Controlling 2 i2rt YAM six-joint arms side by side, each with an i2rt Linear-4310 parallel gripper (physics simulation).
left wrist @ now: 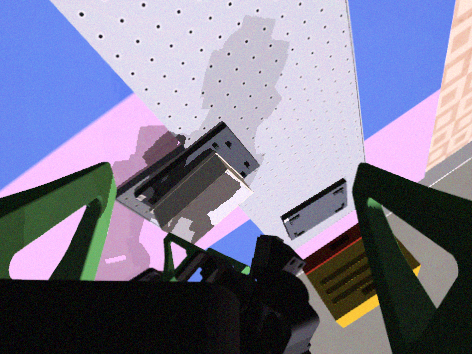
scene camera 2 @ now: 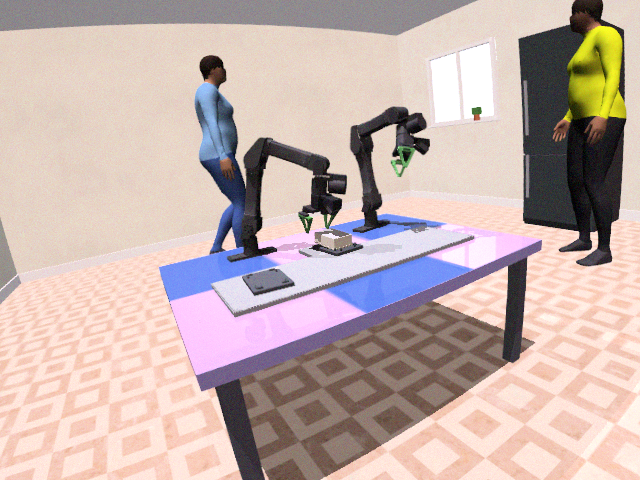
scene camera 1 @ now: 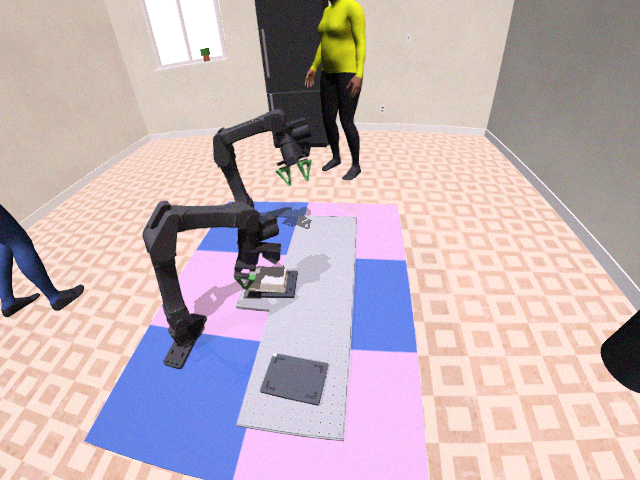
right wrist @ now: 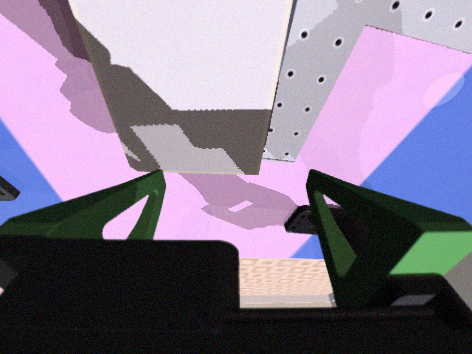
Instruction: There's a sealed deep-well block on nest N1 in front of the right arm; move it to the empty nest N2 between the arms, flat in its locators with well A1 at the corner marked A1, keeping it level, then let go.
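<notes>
The pale sealed block sits on the dark nest between the arms. It looks about level; whether it is fully down in the locators, and where its well A1 lies, I cannot tell. The other dark nest, in front of the right arm, is empty. My right gripper is open beside and slightly above the block's end nearest the arm bases, with nothing between its fingers. My left gripper is open and empty, high above the table.
A grey perforated plate lies under the nests on a pink and blue table. The right arm stands close behind the block. A yellow and black box shows beyond the table. Two people stand near the table.
</notes>
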